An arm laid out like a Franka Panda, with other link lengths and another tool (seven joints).
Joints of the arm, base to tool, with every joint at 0 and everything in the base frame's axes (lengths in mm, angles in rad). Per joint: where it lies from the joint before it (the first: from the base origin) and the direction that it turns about. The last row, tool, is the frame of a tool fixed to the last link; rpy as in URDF.
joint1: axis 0 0 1 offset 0 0 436.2
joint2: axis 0 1 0 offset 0 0 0
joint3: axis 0 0 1 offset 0 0 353.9
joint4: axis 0 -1 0 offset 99 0 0
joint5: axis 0 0 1 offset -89.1 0 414.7
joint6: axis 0 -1 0 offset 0 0 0
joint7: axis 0 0 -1 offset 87.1 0 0
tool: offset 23 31 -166.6 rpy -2.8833 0 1.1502
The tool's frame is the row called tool.
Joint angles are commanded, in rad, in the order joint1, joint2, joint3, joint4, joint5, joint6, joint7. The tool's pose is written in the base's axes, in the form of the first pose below.
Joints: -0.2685 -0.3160 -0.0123 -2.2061 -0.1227 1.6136 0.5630
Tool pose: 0.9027 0.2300 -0.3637 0.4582; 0.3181 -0.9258 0.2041 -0.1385; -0.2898 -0.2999 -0.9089 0.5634; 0 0 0 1
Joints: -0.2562 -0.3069 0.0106 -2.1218 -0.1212 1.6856 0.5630
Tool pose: 0.9215 0.3059 -0.2395 0.4955; 0.3469 -0.9254 0.1529 -0.1285; -0.1748 -0.2239 -0.9588 0.6081; 0 0 0 1
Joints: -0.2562 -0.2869 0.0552 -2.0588 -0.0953 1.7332 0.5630
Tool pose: 0.9179 0.3641 -0.1577 0.5251; 0.3856 -0.9123 0.1381 -0.1049; -0.0936 -0.1876 -0.9778 0.6360; 0 0 0 1
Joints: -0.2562 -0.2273 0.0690 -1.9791 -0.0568 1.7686 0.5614
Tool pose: 0.9169 0.3866 -0.0991 0.5582; 0.3983 -0.9027 0.1630 -0.0972; -0.0265 -0.1889 -0.9816 0.6508; 0 0 0 1
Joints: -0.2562 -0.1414 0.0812 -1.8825 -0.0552 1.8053 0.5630
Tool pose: 0.9115 0.4077 -0.0544 0.5977; 0.4110 -0.8976 0.1593 -0.0969; 0.0162 -0.1676 -0.9857 0.6588; 0 0 0 1
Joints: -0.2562 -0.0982 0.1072 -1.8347 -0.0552 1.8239 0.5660
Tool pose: 0.9005 0.4334 -0.0354 0.6192; 0.4333 -0.8877 0.1558 -0.0842; 0.0361 -0.1556 -0.9872 0.6614; 0 0 0 1
